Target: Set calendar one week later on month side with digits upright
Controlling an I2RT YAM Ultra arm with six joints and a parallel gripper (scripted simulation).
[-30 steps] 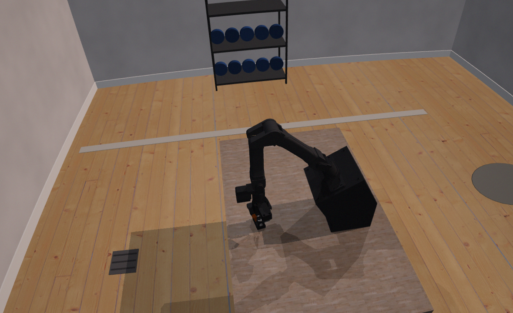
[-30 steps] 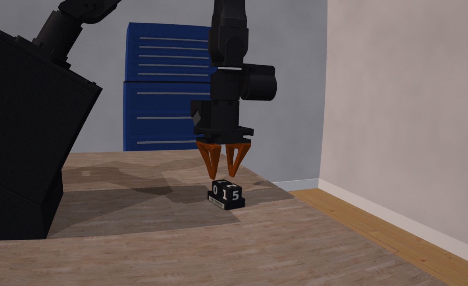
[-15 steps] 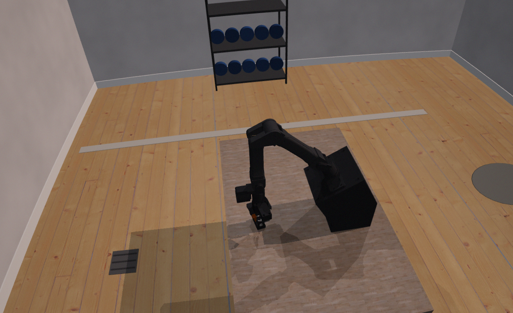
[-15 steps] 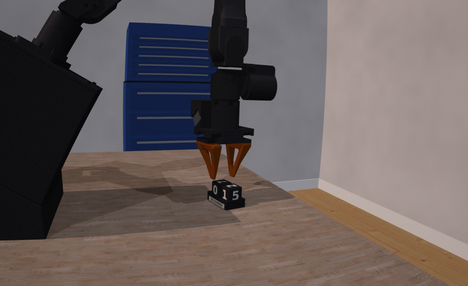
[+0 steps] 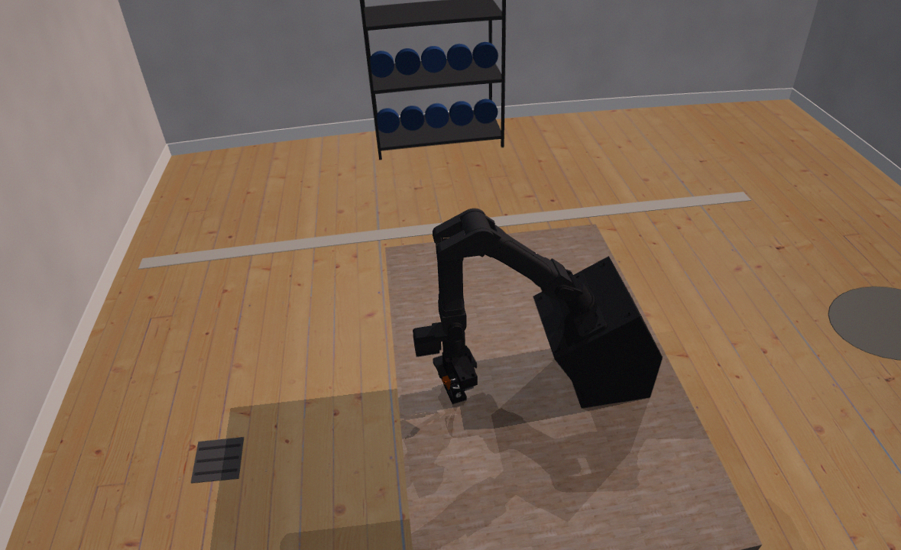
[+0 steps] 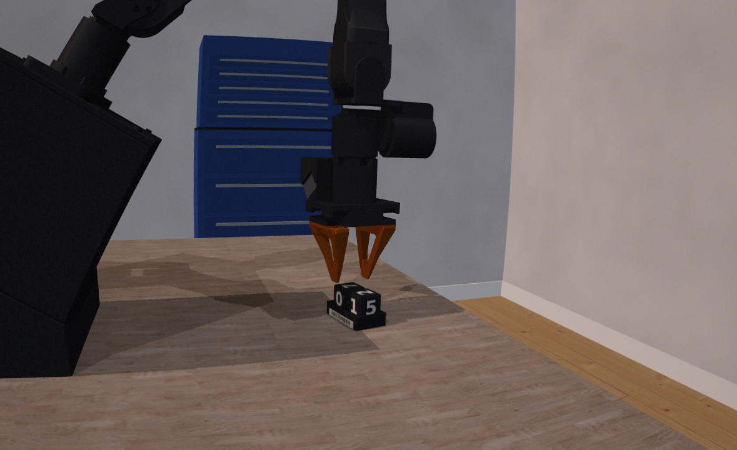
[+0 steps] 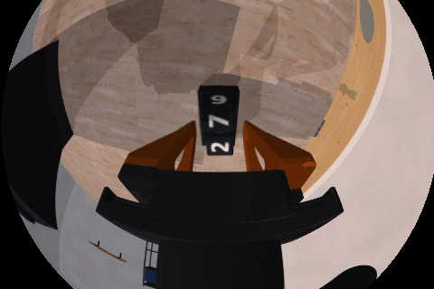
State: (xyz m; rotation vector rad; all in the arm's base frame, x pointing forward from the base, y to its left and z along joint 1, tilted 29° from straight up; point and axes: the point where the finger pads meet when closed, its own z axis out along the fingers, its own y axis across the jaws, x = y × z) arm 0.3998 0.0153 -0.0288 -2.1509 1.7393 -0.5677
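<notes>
Now: hand 50 mm above the black tray and 20 mm to the left of it.
</notes>
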